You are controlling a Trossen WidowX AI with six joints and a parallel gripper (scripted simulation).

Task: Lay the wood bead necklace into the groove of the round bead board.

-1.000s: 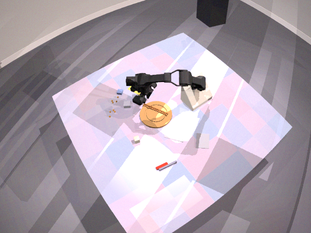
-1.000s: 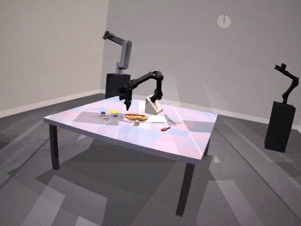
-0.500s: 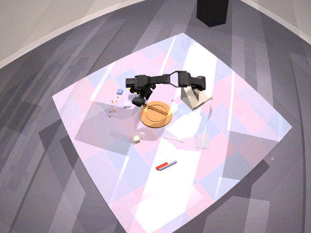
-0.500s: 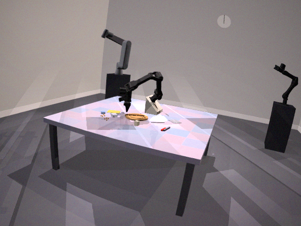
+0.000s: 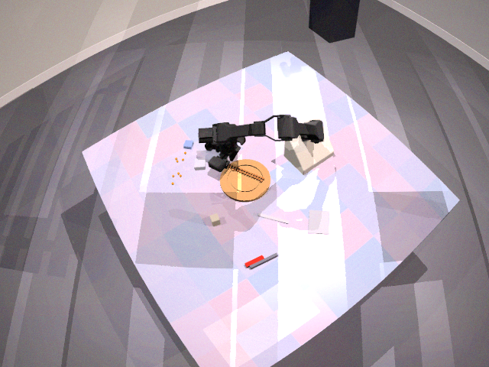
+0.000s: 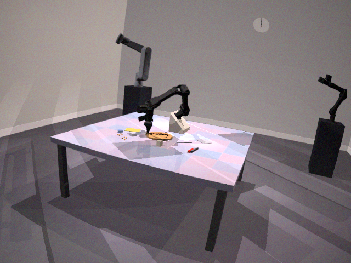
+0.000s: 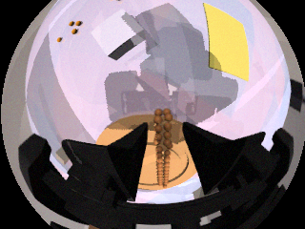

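My gripper tip is now 90 mm to the right of the round bead board, 30 mm past it and 10 mm above it. The rest, counted from my gripper tip: white block (100 mm ahead, 70 mm to the right, 10 mm below); blue block (200 mm to the right, 100 mm ahead, 10 mm below); yellow sheet (160 mm to the right, 30 mm behind, 20 mm below).
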